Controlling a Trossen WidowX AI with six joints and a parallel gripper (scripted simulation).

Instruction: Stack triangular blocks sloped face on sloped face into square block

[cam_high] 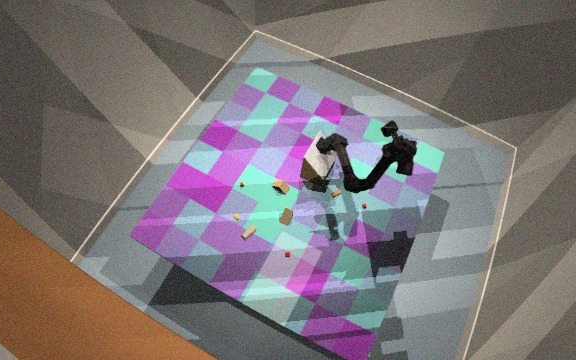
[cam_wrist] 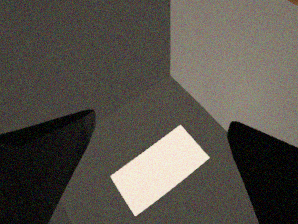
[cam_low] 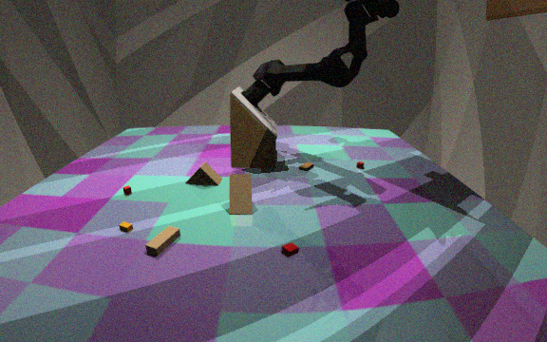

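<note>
The brown triangular block lies 120 mm ahead of my gripper tip, 360 mm to the right of it and 620 mm below it. Also, from my gripper tip: brown piece 90 mm to the right, 630 mm below; orange cube 380 mm ahead, 460 mm to the right, 630 mm below; long tan block 420 mm ahead, 360 mm to the right, 630 mm below.
</note>
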